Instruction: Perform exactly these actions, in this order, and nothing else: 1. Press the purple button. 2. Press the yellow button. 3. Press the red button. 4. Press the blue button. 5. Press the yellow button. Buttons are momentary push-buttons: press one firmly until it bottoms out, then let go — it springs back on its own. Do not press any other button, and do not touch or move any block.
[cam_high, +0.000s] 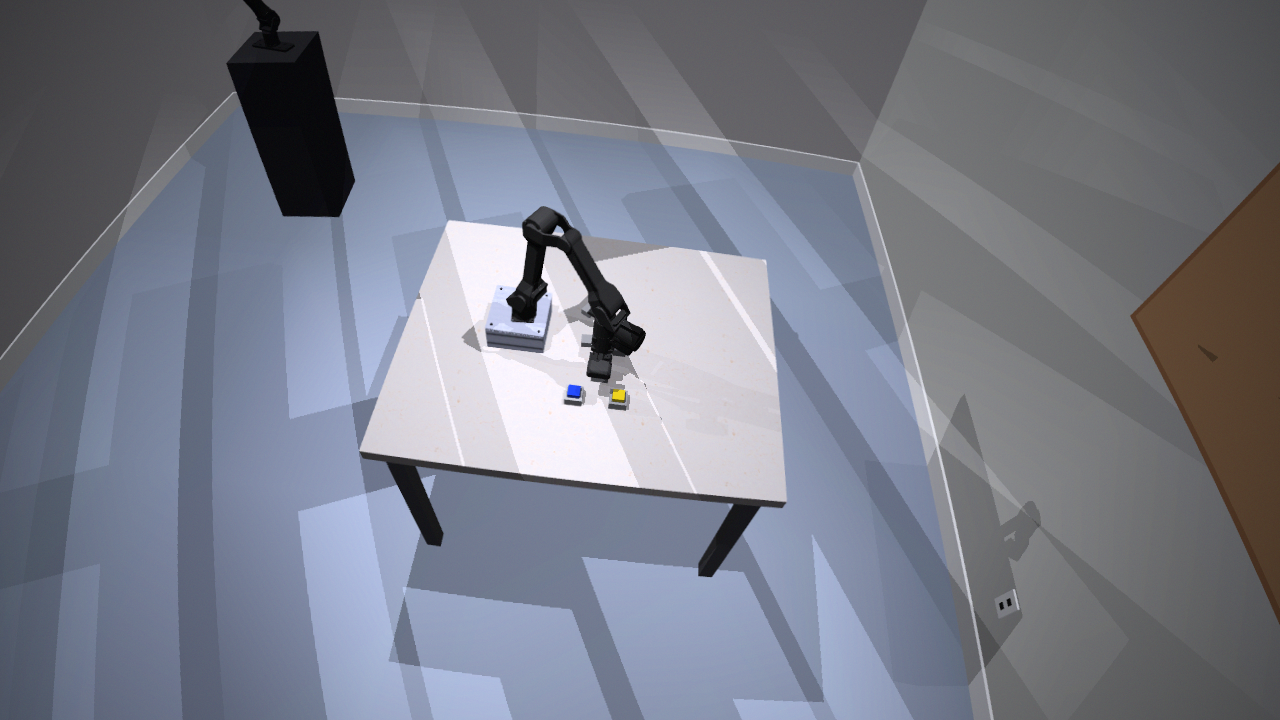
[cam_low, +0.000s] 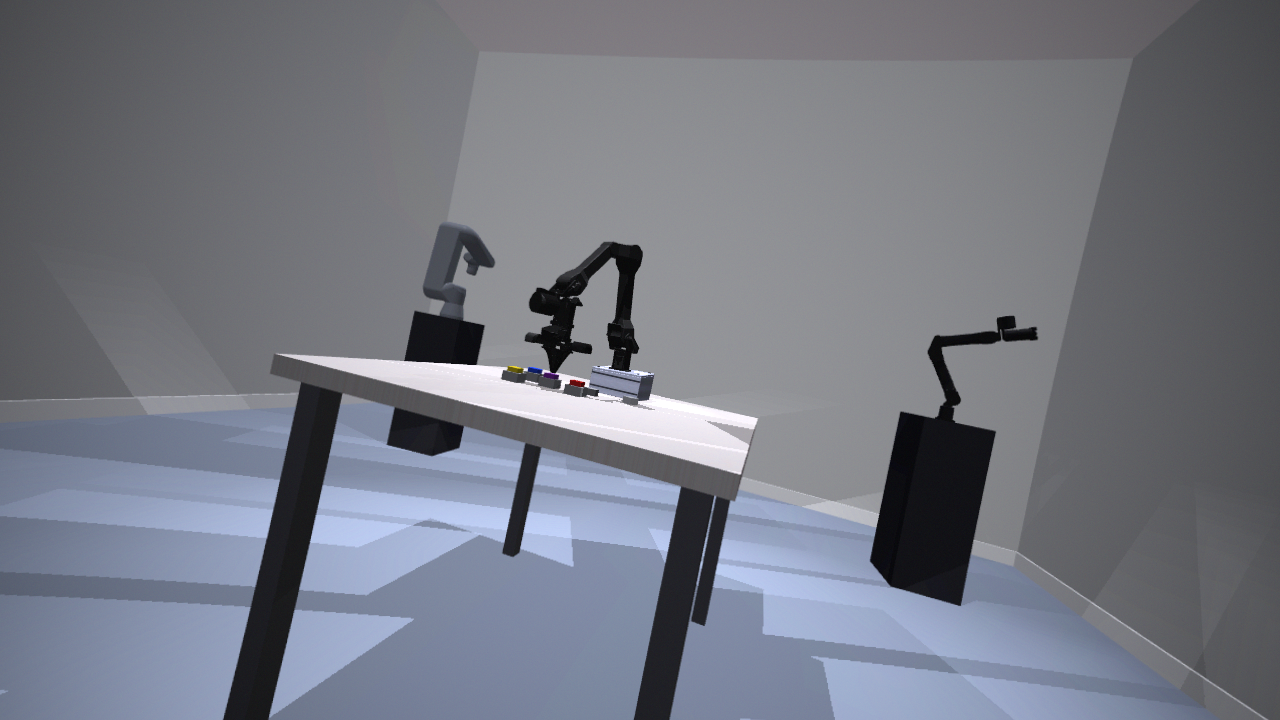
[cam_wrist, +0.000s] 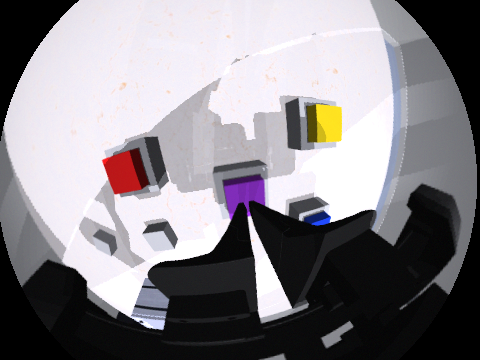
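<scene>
Right now the purple button is 1 cm below my gripper tip. From my gripper tip the other things lie so: yellow button (9 cm to the right, 5 cm ahead, 1 cm below); then blue button (8 cm to the right, 7 cm behind, 1 cm below); then red button (9 cm to the left, 6 cm ahead, 1 cm below).
</scene>
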